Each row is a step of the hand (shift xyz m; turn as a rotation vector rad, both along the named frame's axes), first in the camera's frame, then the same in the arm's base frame.
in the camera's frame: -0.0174 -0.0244 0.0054 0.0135 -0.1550 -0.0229
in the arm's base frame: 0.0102 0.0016 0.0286 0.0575 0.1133 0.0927
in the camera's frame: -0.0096 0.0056 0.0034 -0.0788 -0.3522 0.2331
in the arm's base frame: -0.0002 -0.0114 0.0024 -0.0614 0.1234 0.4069
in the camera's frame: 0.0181 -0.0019 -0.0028 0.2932 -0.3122 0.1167
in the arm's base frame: -0.0052 0.0153 -0.0089 -0.1418 0.3972 0.1384
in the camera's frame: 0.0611 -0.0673 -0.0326 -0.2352 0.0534 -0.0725
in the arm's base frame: 0.0193 0.0946 0.0019 0.1520 -0.1967 0.0404
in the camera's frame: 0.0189 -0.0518 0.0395 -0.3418 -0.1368 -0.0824
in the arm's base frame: -0.0272 0.0400 0.0476 0.2626 -0.1531 0.2234
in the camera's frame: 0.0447 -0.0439 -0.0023 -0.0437 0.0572 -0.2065
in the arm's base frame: -0.0057 0.0619 0.0084 0.1781 -0.0315 -0.1229
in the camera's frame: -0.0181 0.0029 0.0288 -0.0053 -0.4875 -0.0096
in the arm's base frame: -0.0170 -0.0206 0.0212 0.1495 0.3091 0.3462
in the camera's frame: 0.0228 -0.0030 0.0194 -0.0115 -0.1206 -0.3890
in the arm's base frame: -0.0258 0.0154 0.0007 0.3687 0.1395 -0.1029
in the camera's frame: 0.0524 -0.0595 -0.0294 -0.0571 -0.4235 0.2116
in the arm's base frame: 0.0182 0.0825 0.0022 -0.0326 0.1891 0.4365
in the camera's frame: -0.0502 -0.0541 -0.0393 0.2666 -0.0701 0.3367
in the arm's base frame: 0.0713 0.0042 0.0435 -0.3850 0.1826 0.0885
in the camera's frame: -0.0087 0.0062 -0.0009 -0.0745 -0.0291 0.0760
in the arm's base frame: 0.0029 -0.0103 -0.0006 -0.0225 -0.0510 0.0952
